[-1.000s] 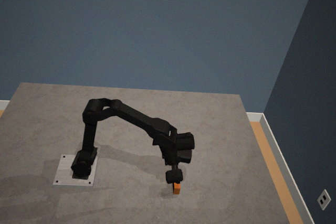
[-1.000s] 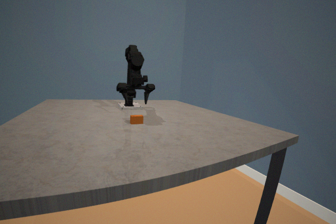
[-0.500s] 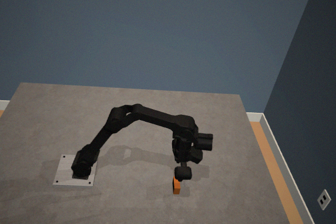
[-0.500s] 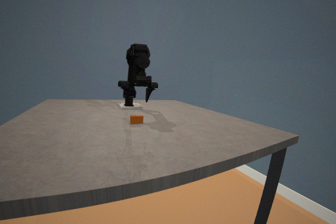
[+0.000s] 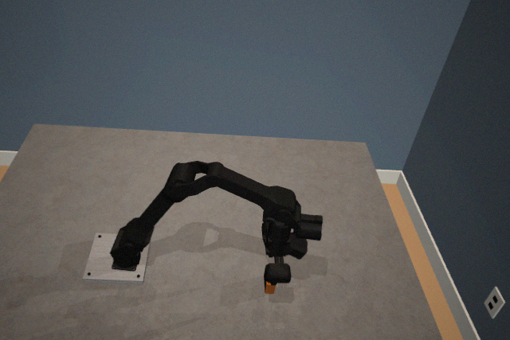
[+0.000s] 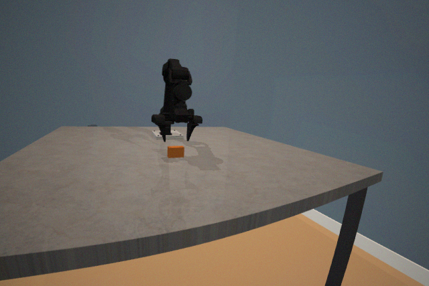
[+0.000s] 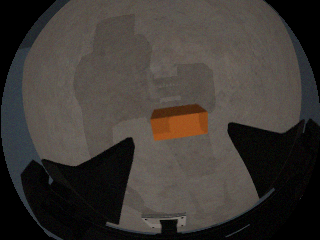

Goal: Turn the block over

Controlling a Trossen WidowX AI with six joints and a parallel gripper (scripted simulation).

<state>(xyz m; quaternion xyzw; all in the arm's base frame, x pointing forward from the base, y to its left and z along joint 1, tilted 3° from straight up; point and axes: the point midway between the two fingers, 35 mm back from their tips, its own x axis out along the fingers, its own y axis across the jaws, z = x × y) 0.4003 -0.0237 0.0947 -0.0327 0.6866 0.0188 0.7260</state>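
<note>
Now: gripper tip 4 cm above the orange block and 1 cm past it.
</note>
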